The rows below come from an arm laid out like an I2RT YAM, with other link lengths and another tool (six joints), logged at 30 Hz.
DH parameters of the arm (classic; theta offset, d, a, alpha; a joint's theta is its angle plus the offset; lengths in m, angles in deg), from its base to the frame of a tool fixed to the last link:
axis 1: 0 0.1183 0.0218 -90
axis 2: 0 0 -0.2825 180
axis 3: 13.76 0 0.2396 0
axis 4: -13.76 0.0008 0.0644 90
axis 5: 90 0.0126 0 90
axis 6: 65 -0.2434 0.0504 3
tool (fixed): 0 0.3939 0 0
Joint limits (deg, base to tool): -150..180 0..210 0..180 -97..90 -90..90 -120..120
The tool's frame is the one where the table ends.
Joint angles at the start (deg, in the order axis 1, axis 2, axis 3, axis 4, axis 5, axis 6):
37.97, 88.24, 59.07, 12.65, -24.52, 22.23
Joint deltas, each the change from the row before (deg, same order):
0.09, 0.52, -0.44, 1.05, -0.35, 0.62
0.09, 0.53, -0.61, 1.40, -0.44, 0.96
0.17, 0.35, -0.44, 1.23, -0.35, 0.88
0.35, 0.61, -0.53, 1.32, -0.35, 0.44
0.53, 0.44, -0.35, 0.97, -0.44, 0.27
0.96, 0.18, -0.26, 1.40, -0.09, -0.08
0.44, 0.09, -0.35, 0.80, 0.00, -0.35
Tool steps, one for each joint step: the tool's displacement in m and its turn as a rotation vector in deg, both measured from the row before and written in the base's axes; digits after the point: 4 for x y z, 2 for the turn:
-0.0004, 0.0023, -0.0036, 0.40, 0.53, 0.27
-0.0008, 0.0026, -0.0038, 0.66, 0.71, 0.27
-0.0011, 0.0027, -0.0019, 0.71, 0.48, 0.29
-0.0016, 0.0037, -0.0040, 0.37, 0.31, 0.58
-0.0030, 0.0045, -0.0025, 0.31, 0.17, 0.89
-0.0037, 0.0066, 0.0014, 0.60, -0.80, 1.07
-0.0018, 0.0025, -0.0005, 0.10, -0.59, 0.52

